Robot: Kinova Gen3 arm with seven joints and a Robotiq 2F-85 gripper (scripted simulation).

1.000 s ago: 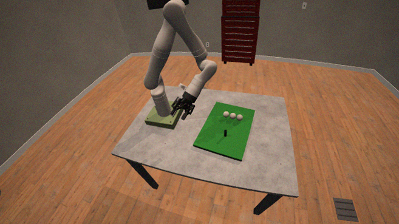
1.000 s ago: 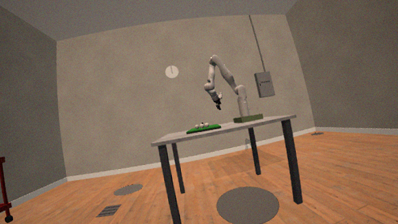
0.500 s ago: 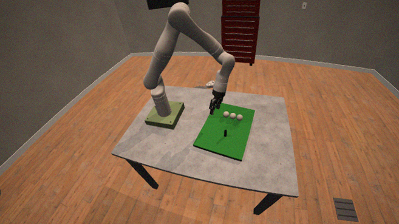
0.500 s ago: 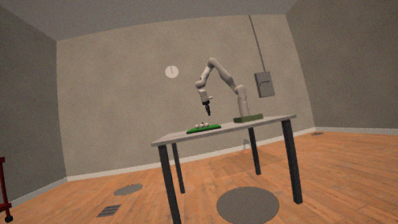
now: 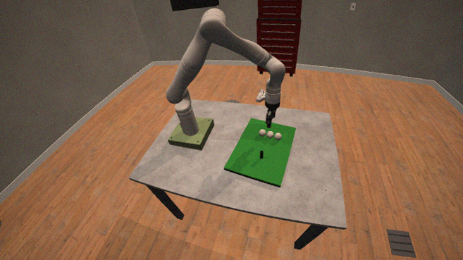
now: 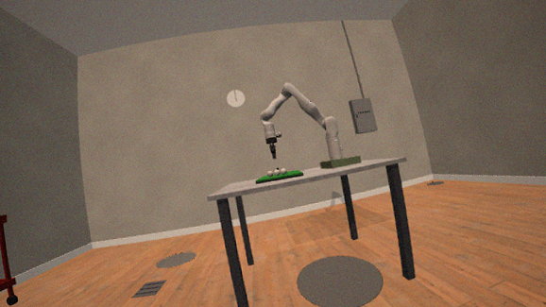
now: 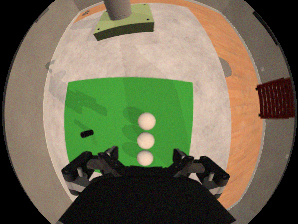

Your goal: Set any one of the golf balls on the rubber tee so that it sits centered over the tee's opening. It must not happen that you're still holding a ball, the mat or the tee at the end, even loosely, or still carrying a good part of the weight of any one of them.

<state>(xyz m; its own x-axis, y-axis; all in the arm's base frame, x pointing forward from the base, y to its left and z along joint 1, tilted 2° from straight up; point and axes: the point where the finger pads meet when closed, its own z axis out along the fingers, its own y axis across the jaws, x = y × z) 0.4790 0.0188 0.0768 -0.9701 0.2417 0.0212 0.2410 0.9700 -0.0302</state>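
Right now my hand is 100 mm above the white golf ball. Also, from my hand: green mat 120 mm to the right, 120 mm below, 30 mm behind.
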